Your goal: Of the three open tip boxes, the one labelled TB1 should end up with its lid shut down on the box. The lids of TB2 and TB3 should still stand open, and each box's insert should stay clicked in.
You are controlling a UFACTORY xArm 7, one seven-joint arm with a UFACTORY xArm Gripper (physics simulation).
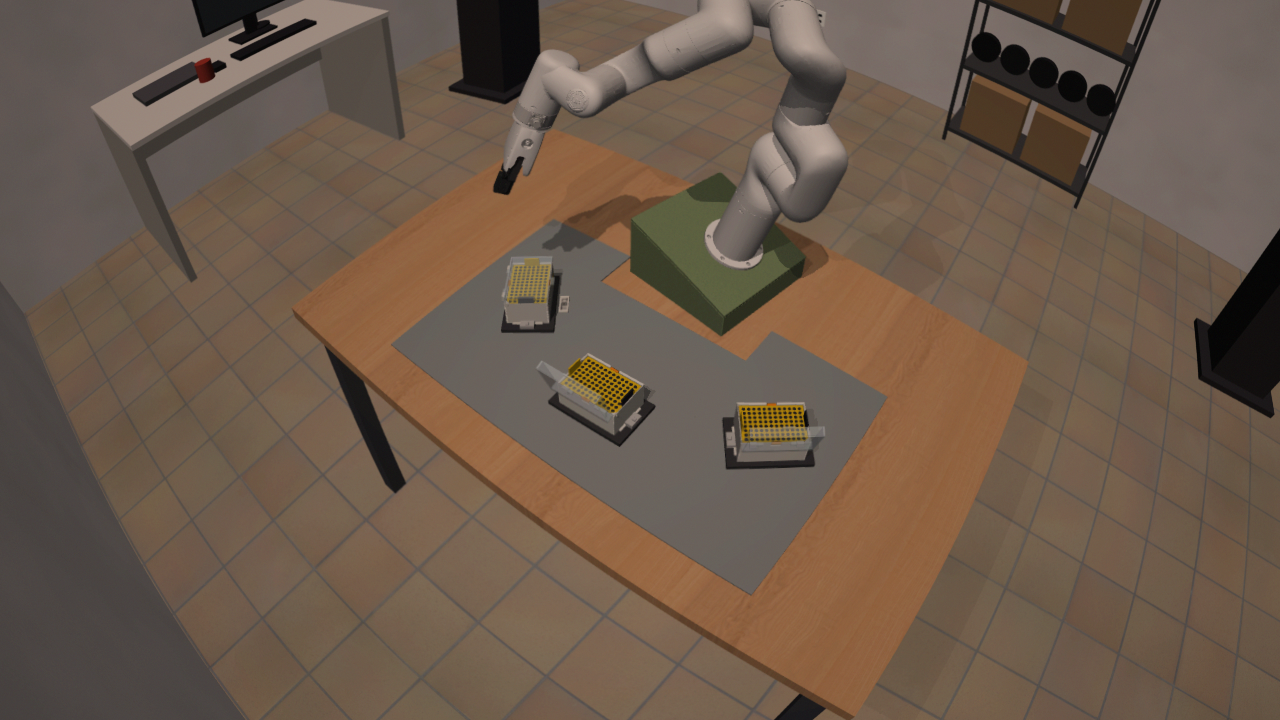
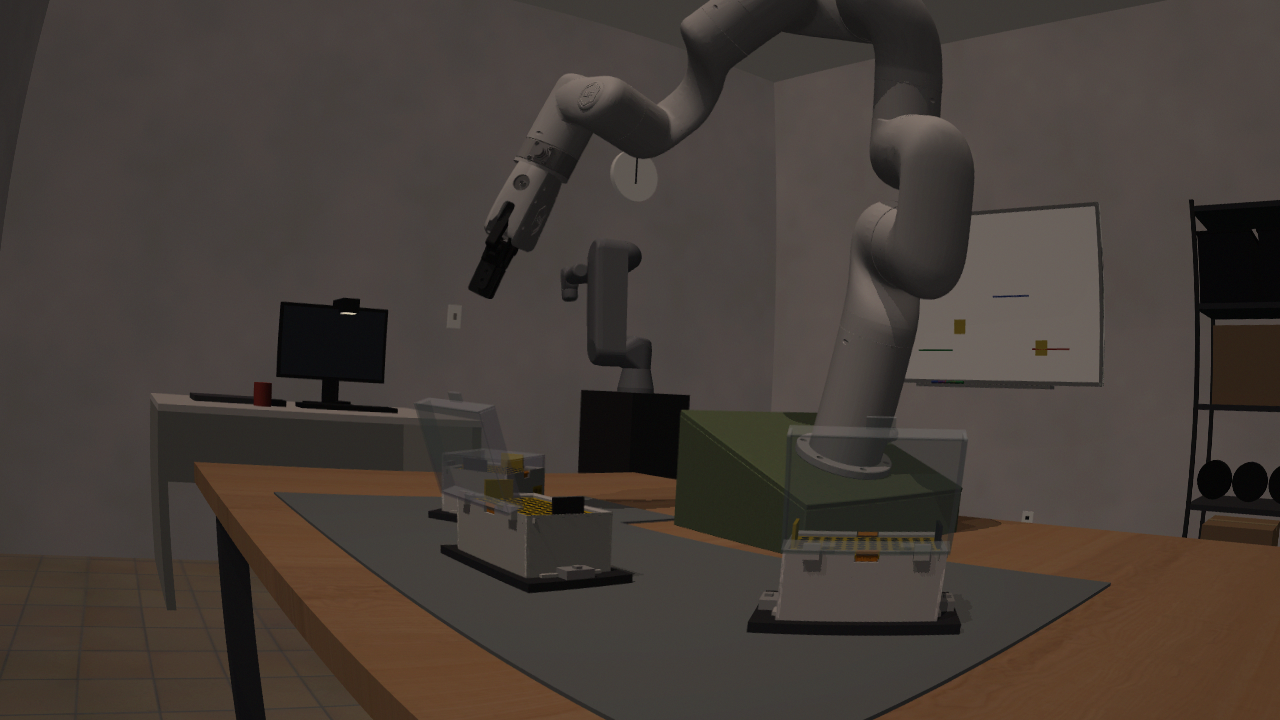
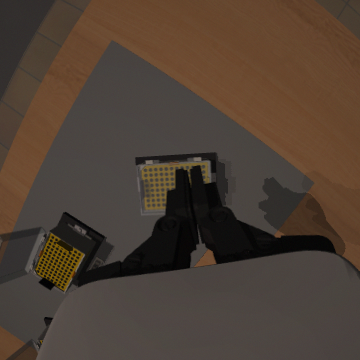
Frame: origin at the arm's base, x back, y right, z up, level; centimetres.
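Where they show: gripper, between the fingertips: (image 1: 500, 191) (image 2: 479, 294) (image 3: 191, 185); arm's base, origin of its link: (image 1: 733, 245).
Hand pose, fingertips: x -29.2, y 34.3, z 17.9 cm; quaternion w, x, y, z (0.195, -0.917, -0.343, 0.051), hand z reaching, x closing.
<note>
Things, the pixels of their centre, and the offset from my fingertips. "pt": a spot on its surface instead. Level surfaces: height alone.
- middle box, a spot on its surface: (image 2: 535, 537) pt dx -17.0, dy -37.0, dz -22.5 cm
- right box, a spot on its surface: (image 2: 863, 586) pt dx -8.2, dy -62.2, dz -23.3 cm
- grey mat, height of its surface: dz -26.8 cm
- wooden table, height of its surface: dz -27.1 cm
- small white plate, height of its surface: dz -26.6 cm
The box at the far left of the mat (image 1: 529, 311) (image 2: 474, 503) (image 3: 146, 200) has its clear lid (image 1: 529, 268) (image 2: 528, 458) lying level over its yellow insert. Whether it is latched cannot be told. The middle box (image 1: 595, 407) (image 2: 535, 537) (image 3: 60, 261) has its clear lid (image 1: 549, 376) (image 2: 458, 434) (image 3: 20, 252) standing open. The right box (image 1: 774, 447) (image 2: 863, 586) also has its clear lid (image 2: 926, 479) standing open. All yellow inserts look seated; no label is readable. My gripper (image 1: 503, 186) (image 2: 483, 291) (image 3: 191, 185) is shut and empty, raised above and behind the lidded box.
The grey mat (image 1: 671, 483) (image 2: 698, 653) (image 3: 110, 100) lies on the wooden table (image 1: 966, 394). The green slanted block (image 1: 680, 277) (image 2: 725, 501) under the arm's base stands at the back. A small white plate (image 1: 563, 304) lies beside the far-left box.
</note>
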